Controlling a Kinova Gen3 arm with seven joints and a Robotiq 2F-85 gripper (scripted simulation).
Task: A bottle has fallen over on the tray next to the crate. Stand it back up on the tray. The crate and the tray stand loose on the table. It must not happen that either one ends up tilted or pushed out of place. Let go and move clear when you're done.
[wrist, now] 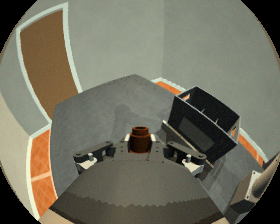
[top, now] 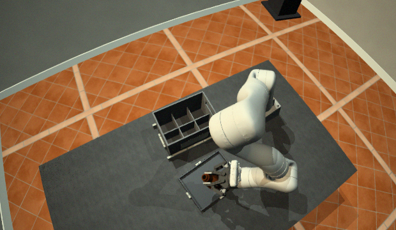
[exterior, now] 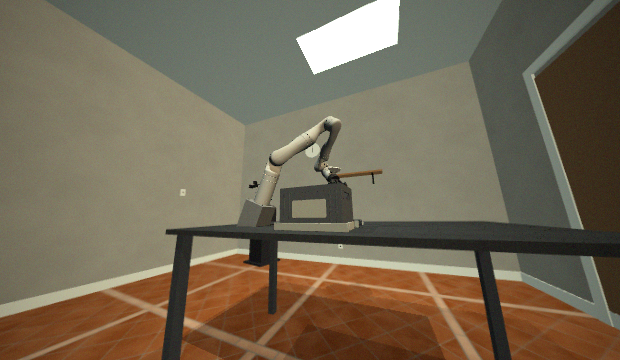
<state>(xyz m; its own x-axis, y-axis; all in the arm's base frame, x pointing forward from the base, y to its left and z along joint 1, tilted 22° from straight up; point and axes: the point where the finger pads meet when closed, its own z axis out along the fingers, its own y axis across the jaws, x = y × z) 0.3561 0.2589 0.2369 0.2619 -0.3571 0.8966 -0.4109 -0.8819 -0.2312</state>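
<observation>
Now: the brown bottle 4 cm below my hand, 3 cm behind it and 1 cm to the left of it. Also, from my hand: dark crate: 30 cm to the right, 12 cm below; dark tray: 19 cm below, 3 cm behind, 2 cm to the right.
</observation>
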